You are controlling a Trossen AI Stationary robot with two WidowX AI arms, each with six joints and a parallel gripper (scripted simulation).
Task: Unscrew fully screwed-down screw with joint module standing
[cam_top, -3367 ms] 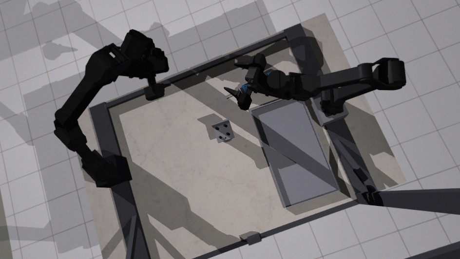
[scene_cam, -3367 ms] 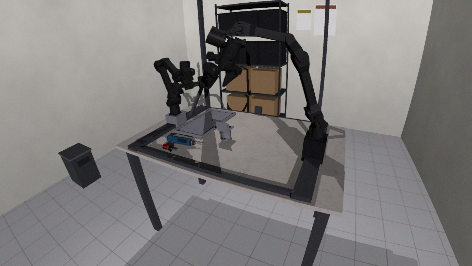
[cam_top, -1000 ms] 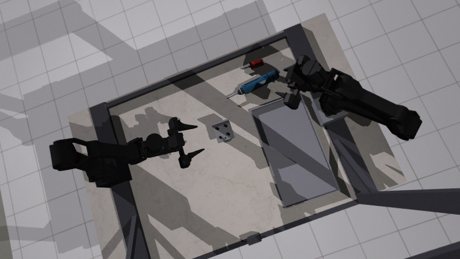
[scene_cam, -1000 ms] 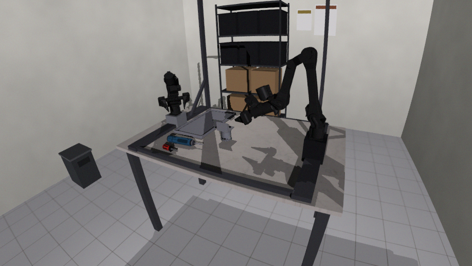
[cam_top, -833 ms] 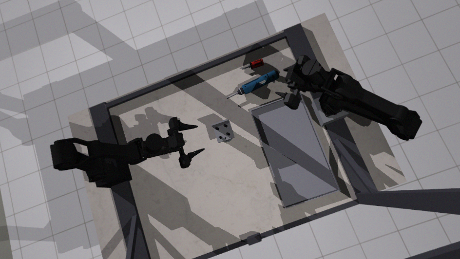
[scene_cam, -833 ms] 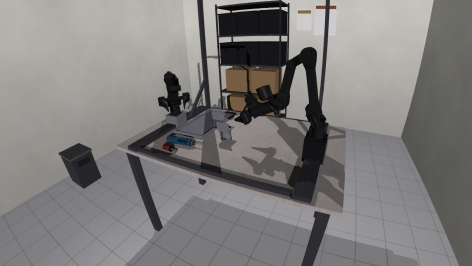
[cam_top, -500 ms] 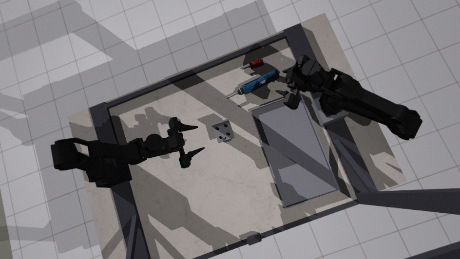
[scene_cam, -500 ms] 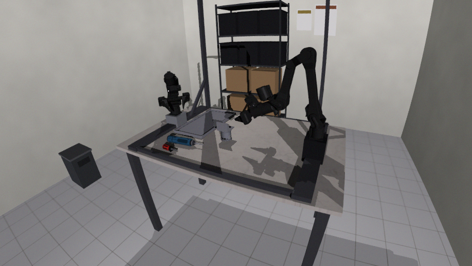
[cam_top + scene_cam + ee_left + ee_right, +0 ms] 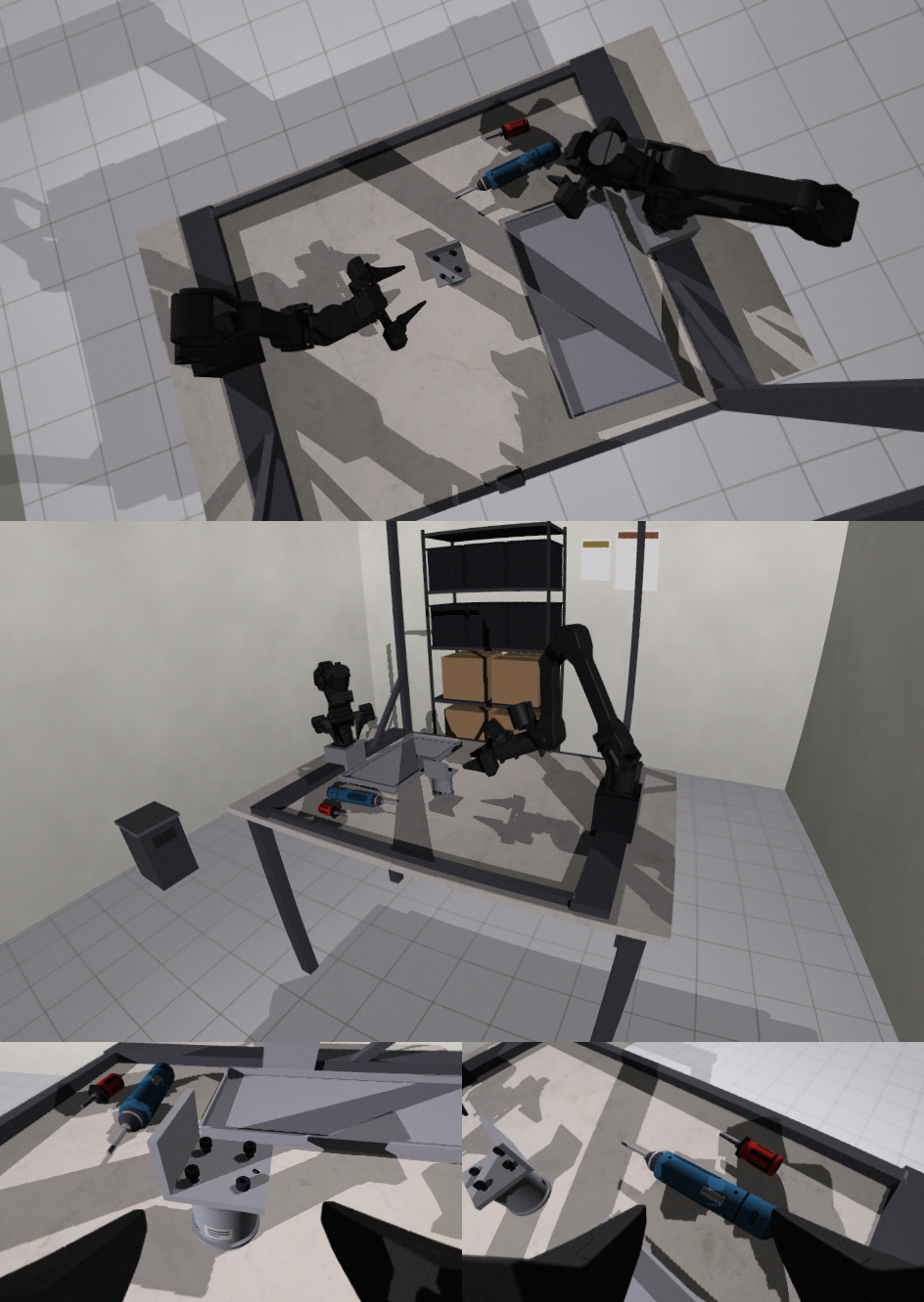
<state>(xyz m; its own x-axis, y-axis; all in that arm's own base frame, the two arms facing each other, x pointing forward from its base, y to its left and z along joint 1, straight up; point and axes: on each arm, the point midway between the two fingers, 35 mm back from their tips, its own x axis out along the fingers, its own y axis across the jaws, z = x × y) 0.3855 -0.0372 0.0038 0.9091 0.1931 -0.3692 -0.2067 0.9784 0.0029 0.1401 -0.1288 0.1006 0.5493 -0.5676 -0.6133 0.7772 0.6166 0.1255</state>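
Right now the screw is 20 mm ahead of my left hand, 80 mm to the right of it and 50 mm below it. The rest, counted from my left hand: grey bracket (30 mm ahead, 100 mm to the right, 40 mm below); bit (180 mm ahead, 170 mm to the right, 90 mm below); joint module (30 mm ahead, 100 mm to the right, 90 mm below).
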